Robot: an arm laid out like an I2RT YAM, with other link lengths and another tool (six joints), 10 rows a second.
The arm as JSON. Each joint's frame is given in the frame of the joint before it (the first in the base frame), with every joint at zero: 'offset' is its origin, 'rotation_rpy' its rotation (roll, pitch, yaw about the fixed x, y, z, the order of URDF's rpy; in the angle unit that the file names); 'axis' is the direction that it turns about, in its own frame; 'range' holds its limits. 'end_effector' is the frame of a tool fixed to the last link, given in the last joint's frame.
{
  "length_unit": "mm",
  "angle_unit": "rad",
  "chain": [
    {
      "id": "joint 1",
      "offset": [
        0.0,
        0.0,
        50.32
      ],
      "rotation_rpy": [
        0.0,
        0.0,
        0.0
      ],
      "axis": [
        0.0,
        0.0,
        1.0
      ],
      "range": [
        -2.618,
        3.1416
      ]
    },
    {
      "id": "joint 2",
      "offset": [
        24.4,
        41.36,
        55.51
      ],
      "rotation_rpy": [
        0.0,
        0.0,
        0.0
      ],
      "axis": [
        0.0,
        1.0,
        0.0
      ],
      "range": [
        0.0,
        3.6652
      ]
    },
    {
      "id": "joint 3",
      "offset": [
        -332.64,
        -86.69,
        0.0
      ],
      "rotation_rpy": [
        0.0,
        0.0,
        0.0
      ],
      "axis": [
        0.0,
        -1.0,
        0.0
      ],
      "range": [
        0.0,
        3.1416
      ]
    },
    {
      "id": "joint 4",
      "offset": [
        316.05,
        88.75,
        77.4
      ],
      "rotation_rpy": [
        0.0,
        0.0,
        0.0
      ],
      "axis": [
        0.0,
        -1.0,
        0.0
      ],
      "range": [
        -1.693,
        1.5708
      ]
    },
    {
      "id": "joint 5",
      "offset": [
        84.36,
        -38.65,
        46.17
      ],
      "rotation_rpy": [
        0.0,
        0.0,
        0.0
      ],
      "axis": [
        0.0,
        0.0,
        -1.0
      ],
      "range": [
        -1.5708,
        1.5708
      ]
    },
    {
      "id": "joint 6",
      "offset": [
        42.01,
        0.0,
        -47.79
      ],
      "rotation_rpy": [
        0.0,
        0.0,
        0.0
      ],
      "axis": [
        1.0,
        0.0,
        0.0
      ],
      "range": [
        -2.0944,
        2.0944
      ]
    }
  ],
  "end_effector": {
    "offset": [
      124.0,
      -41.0,
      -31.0
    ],
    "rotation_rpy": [
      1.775,
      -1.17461,
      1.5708
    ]
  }
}
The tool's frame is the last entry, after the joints.
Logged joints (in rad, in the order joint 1, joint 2, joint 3, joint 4, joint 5, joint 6), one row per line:
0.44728, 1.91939, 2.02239, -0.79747, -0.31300, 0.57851
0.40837, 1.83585, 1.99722, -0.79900, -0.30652, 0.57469
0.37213, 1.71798, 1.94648, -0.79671, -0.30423, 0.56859
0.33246, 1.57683, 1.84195, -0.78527, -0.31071, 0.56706
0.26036, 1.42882, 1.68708, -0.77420, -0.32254, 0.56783
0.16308, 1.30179, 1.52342, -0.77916, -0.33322, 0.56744
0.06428, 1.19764, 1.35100, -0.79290, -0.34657, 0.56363
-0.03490, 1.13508, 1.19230, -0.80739, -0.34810, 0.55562
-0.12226, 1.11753, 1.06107, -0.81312, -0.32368, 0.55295
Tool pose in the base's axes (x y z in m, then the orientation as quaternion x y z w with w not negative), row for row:
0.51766, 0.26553, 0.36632, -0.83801, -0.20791, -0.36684, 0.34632
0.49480, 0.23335, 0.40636, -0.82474, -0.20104, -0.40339, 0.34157
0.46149, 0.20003, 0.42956, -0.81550, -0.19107, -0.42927, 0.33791
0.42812, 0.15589, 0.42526, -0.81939, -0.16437, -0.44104, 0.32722
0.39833, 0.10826, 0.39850, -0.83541, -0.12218, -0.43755, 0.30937
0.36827, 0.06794, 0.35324, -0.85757, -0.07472, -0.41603, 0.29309
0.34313, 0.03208, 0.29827, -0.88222, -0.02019, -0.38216, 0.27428
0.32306, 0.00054, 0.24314, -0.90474, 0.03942, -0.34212, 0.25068
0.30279, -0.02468, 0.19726, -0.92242, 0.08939, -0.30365, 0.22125
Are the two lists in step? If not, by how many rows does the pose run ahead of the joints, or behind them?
The pose runs 1 row ahead of the joints: the pose in row i belongs to the joints in row i + 1.
